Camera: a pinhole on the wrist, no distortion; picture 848 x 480 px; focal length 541.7 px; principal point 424.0 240.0 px. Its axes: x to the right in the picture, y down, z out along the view. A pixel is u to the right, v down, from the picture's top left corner.
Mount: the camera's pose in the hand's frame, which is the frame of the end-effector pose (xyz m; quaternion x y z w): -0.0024 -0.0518 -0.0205 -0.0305 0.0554 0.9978 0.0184
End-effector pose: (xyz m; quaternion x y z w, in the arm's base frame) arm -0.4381 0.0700 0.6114 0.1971 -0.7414 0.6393 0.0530
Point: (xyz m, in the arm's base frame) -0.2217 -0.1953 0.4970
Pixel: 664 227
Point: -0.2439 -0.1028 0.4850
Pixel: 767 144
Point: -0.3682 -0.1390 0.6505
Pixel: 391 377
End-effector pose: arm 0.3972 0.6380 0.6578 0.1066 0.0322 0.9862 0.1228
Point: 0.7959 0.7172 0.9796
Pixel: 753 426
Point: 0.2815 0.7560 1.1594
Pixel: 111 279
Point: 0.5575 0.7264 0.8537
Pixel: 578 425
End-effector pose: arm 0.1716 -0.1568 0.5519 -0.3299 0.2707 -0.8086 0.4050
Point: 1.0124 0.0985 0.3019
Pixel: outside the picture
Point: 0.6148 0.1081 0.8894
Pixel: 709 429
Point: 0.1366 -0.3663 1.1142
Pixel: outside the picture
